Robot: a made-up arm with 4 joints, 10 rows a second.
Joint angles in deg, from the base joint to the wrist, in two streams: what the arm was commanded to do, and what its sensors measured. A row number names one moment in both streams.
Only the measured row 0 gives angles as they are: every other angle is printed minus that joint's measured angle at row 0.
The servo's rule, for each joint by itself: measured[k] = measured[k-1] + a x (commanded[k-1-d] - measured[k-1]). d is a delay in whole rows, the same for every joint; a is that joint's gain. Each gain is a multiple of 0.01, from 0.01 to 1. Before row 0 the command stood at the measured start. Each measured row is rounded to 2 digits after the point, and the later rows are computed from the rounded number. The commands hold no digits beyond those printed.
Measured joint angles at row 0:
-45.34, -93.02, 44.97, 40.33
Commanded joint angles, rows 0 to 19:
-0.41, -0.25, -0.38, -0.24
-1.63, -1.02, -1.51, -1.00
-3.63, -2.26, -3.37, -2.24
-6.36, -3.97, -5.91, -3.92
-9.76, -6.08, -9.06, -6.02
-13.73, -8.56, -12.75, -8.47
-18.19, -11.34, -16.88, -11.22
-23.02, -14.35, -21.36, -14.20
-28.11, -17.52, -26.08, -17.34
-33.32, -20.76, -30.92, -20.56
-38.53, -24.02, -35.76, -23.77
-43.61, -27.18, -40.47, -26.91
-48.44, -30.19, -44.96, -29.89
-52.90, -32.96, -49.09, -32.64
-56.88, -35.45, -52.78, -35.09
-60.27, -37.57, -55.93, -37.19
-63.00, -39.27, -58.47, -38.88
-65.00, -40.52, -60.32, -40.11
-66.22, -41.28, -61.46, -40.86
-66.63, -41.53, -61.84, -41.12
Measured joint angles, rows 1 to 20:
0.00, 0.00, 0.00, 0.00
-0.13, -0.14, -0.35, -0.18
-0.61, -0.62, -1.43, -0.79
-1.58, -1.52, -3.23, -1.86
-3.11, -2.87, -5.72, -3.38
-5.24, -4.64, -8.83, -5.33
-7.96, -6.80, -12.48, -7.65
-11.23, -9.30, -16.57, -10.29
-15.00, -12.08, -21.02, -13.18
-19.20, -15.07, -25.73, -16.26
-23.72, -18.20, -30.56, -19.44
-28.46, -21.40, -35.40, -22.64
-33.31, -24.58, -40.12, -25.80
-38.15, -27.67, -44.62, -28.83
-42.87, -30.58, -48.78, -31.65
-47.35, -33.26, -52.50, -34.20
-51.48, -35.63, -55.69, -36.41
-55.17, -37.63, -58.28, -38.24
-58.32, -39.22, -60.18, -39.62
-60.85, -40.35, -61.37, -40.54
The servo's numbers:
d 1
a 0.32 0.55 0.93 0.74

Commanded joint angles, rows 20 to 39:
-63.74, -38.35, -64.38, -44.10
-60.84, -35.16, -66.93, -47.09
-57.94, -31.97, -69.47, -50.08
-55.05, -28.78, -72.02, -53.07
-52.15, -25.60, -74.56, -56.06
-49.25, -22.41, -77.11, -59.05
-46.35, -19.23, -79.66, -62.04
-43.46, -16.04, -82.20, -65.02
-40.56, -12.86, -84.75, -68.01
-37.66, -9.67, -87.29, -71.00
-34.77, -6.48, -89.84, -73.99
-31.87, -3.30, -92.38, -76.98
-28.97, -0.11, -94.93, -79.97
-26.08, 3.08, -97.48, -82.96
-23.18, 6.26, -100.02, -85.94
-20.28, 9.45, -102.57, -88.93
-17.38, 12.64, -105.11, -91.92
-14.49, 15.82, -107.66, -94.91
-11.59, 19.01, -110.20, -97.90
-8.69, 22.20, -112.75, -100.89
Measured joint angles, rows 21 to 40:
-62.70, -41.00, -61.81, -40.97
-63.03, -39.54, -64.20, -43.29
-62.33, -37.13, -66.74, -46.10
-60.93, -34.29, -69.28, -49.05
-59.05, -31.26, -71.83, -52.02
-56.84, -28.15, -74.37, -55.01
-54.41, -24.99, -76.92, -58.00
-51.83, -21.82, -79.47, -60.99
-49.15, -18.64, -82.01, -63.97
-46.40, -15.46, -84.56, -66.96
-43.60, -12.28, -87.10, -69.95
-40.77, -9.09, -89.65, -72.94
-37.92, -5.91, -92.19, -75.93
-35.06, -2.72, -94.74, -78.92
-32.19, 0.47, -97.29, -81.91
-29.31, 3.65, -99.83, -84.89
-26.42, 6.84, -102.38, -87.88
-23.53, 10.03, -104.92, -90.87
-20.64, 13.21, -107.47, -93.86
-17.74, 16.40, -110.01, -96.85

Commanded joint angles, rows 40 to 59:
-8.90, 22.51, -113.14, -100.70
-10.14, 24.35, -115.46, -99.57
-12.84, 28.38, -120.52, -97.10
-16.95, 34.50, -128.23, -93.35
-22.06, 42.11, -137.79, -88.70
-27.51, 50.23, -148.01, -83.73
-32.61, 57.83, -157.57, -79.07
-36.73, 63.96, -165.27, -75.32
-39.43, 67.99, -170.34, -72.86
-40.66, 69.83, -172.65, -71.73
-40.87, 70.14, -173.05, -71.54
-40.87, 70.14, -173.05, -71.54
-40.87, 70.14, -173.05, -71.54
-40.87, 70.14, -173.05, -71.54
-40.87, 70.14, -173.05, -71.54
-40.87, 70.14, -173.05, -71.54
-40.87, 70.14, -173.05, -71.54
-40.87, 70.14, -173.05, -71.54
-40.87, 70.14, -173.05, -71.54
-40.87, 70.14, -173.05, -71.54
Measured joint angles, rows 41 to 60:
-14.84, 19.59, -112.56, -99.84
-12.94, 21.20, -113.10, -100.48
-12.04, 22.93, -115.29, -99.81
-12.30, 25.93, -120.15, -97.80
-13.79, 30.64, -127.66, -94.51
-16.44, 36.95, -137.08, -90.21
-19.98, 44.25, -147.24, -85.41
-24.02, 51.72, -156.85, -80.72
-28.09, 58.45, -164.68, -76.72
-31.72, 63.70, -169.94, -73.86
-34.58, 67.07, -172.46, -72.28
-36.59, 68.76, -173.01, -71.73
-37.96, 69.52, -173.05, -71.59
-38.89, 69.86, -173.05, -71.55
-39.52, 70.01, -173.05, -71.54
-39.95, 70.08, -173.05, -71.54
-40.24, 70.11, -173.05, -71.54
-40.44, 70.13, -173.05, -71.54
-40.58, 70.14, -173.05, -71.54
-40.67, 70.14, -173.05, -71.54

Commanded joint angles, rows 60 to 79:
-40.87, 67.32, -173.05, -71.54
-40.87, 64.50, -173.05, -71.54
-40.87, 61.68, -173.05, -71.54
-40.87, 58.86, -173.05, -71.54
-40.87, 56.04, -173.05, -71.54
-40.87, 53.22, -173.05, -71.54
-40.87, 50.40, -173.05, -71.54
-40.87, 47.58, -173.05, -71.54
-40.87, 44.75, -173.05, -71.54
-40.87, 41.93, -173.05, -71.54
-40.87, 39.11, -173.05, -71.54
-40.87, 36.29, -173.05, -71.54
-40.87, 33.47, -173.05, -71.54
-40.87, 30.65, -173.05, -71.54
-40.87, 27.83, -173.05, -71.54
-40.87, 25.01, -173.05, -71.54
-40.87, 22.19, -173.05, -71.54
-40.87, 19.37, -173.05, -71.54
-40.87, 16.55, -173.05, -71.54
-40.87, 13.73, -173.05, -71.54
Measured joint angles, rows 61 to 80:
-40.73, 70.14, -173.05, -71.54
-40.77, 68.59, -173.05, -71.54
-40.80, 66.34, -173.05, -71.54
-40.82, 63.78, -173.05, -71.54
-40.84, 61.07, -173.05, -71.54
-40.85, 58.30, -173.05, -71.54
-40.86, 55.51, -173.05, -71.54
-40.86, 52.70, -173.05, -71.54
-40.86, 49.88, -173.05, -71.54
-40.86, 47.06, -173.05, -71.54
-40.86, 44.24, -173.05, -71.54
-40.86, 41.42, -173.05, -71.54
-40.86, 38.60, -173.05, -71.54
-40.86, 35.78, -173.05, -71.54
-40.86, 32.96, -173.05, -71.54
-40.86, 30.14, -173.05, -71.54
-40.86, 27.32, -173.05, -71.54
-40.86, 24.50, -173.05, -71.54
-40.86, 21.68, -173.05, -71.54
-40.86, 18.86, -173.05, -71.54

